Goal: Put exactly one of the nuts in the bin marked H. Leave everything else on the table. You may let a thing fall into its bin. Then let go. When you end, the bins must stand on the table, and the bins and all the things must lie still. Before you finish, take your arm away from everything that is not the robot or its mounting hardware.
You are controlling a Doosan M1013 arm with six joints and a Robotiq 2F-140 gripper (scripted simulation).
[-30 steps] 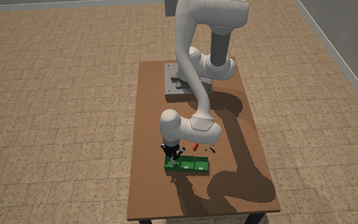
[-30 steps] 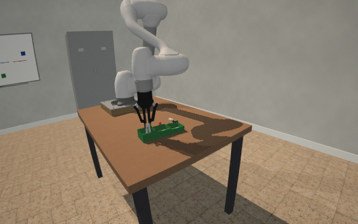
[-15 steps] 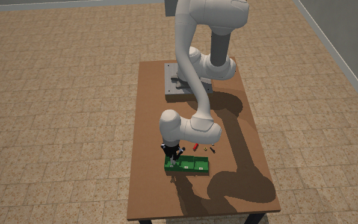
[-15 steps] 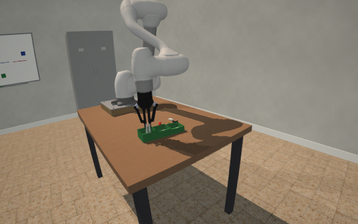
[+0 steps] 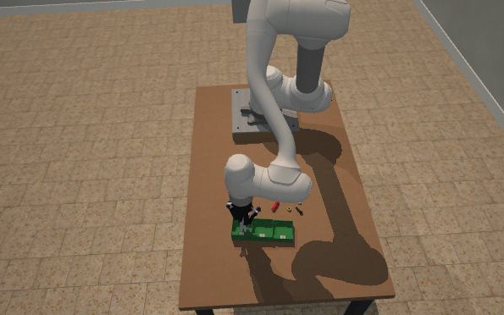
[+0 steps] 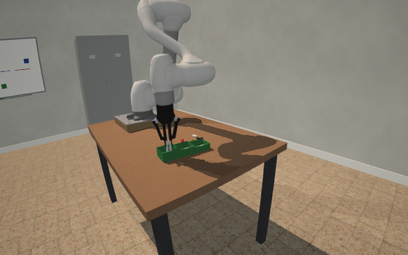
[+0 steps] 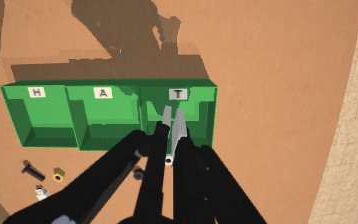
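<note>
Now: hand 80 mm to the right of the green bin strip, 30 mm above it and 10 mm short of it. Round my hand: red cylinder (130 mm to the left, 120 mm behind, 40 mm below); silver nut (80 mm behind, 50 mm below, 10 mm to the left); black nut (100 mm behind, 60 mm to the left, 50 mm below).
</note>
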